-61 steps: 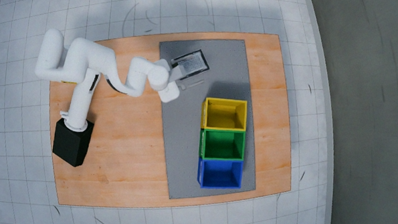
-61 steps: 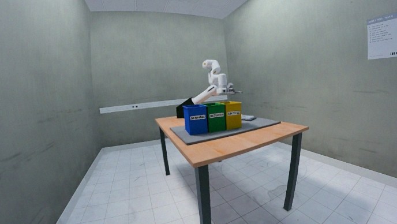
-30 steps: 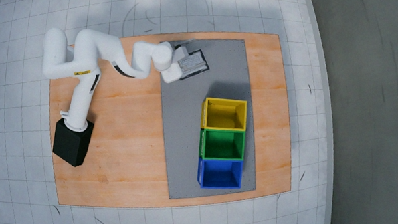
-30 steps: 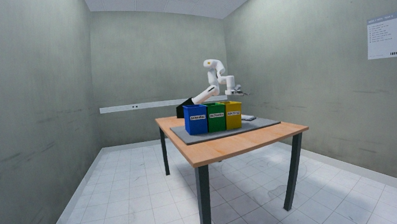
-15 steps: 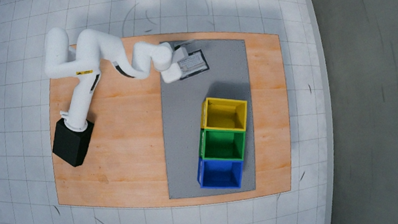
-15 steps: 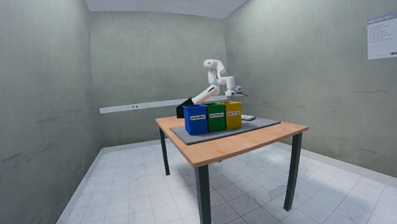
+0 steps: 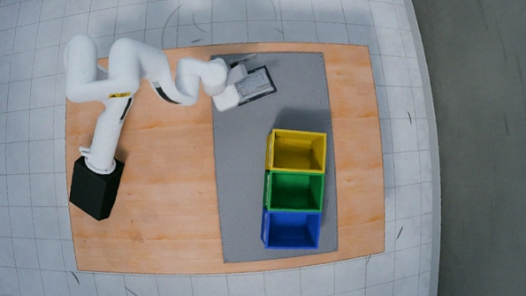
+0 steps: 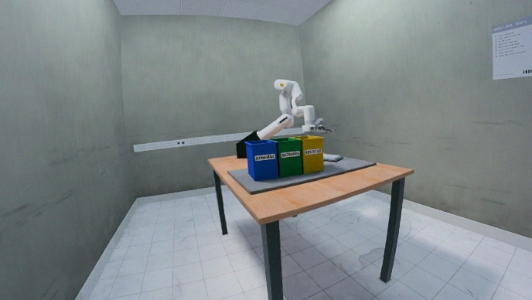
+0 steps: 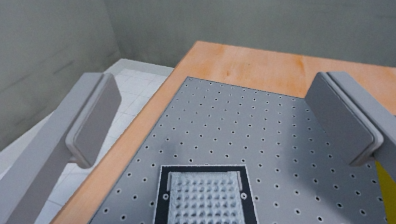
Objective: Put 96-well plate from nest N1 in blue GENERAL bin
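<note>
Now: the clear 96-well plate 180 mm below my hand. Also, from my hand: green bin: 350 mm to the right, 210 mm ahead, 100 mm below; black plate nest N1: 190 mm below; yellow bin: 220 mm to the right, 190 mm ahead, 100 mm below.
</note>
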